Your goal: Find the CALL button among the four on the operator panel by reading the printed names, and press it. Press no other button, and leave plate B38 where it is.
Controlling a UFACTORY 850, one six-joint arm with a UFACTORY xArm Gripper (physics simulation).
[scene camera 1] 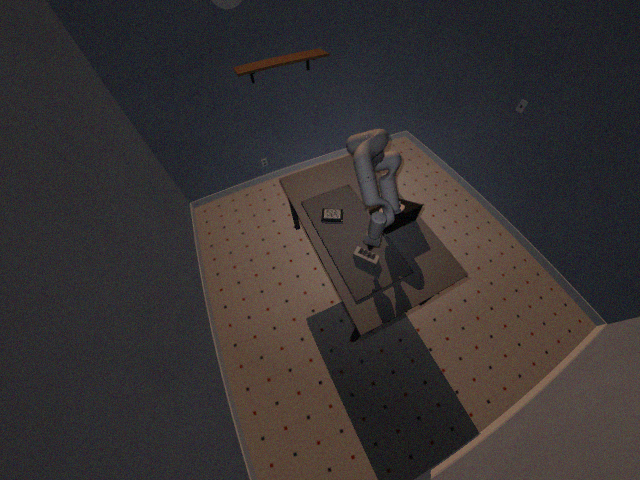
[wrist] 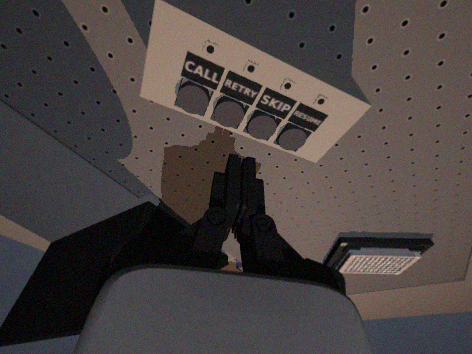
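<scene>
The operator panel (scene camera 1: 366, 259) (wrist: 165, 65) is a light box on the table. In the wrist view its four round grey buttons lie in a row under printed names: the CALL button (wrist: 193, 98) at the left end, then the RETRY button (wrist: 230, 112), the SKIP button (wrist: 263, 125) and the RESUME button (wrist: 292, 139). My gripper (wrist: 237, 170) is shut and empty. In the wrist view its tips show below the button row, apart from the buttons. In the scene view the fingers are too small and dark to read. No plate marked B38 can be read in either view.
A dark-rimmed tray with a light patterned top (scene camera 1: 332, 215) (wrist: 382, 262) lies on the table mat (scene camera 1: 336, 240). A black box (scene camera 1: 410, 214) stands by the arm's base on the table (scene camera 1: 444, 266). A wooden shelf (scene camera 1: 281, 61) hangs on the wall.
</scene>
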